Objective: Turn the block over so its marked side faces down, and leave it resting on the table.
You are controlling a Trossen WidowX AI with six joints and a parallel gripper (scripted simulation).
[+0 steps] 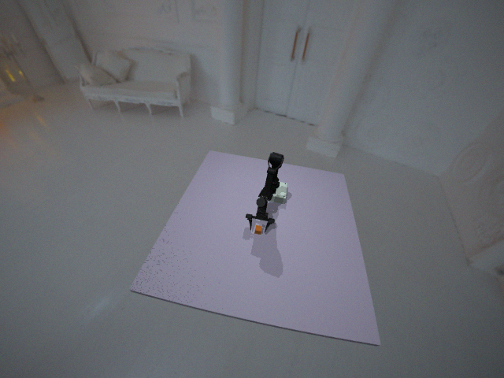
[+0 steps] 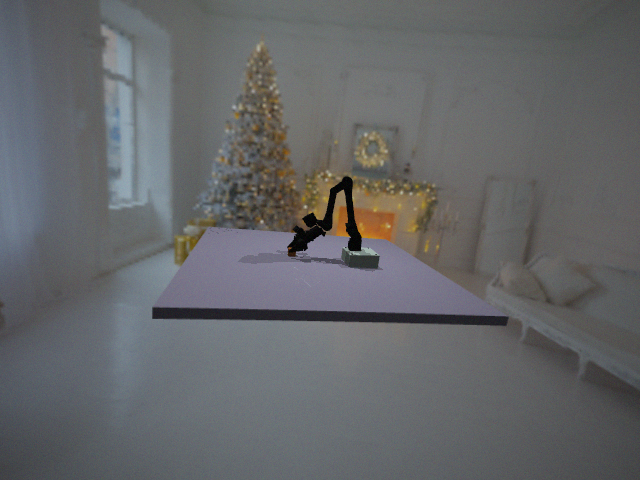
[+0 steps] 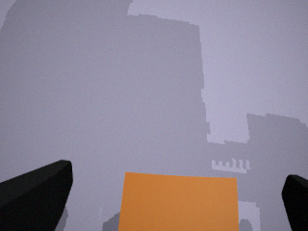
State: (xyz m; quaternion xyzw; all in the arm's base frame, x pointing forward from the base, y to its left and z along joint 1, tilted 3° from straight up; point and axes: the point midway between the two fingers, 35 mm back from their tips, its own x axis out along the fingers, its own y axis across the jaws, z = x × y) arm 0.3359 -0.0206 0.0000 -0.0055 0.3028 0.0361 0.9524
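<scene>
Right now the orange block is 30 mm behind my gripper tip and 10 mm below it.
</scene>
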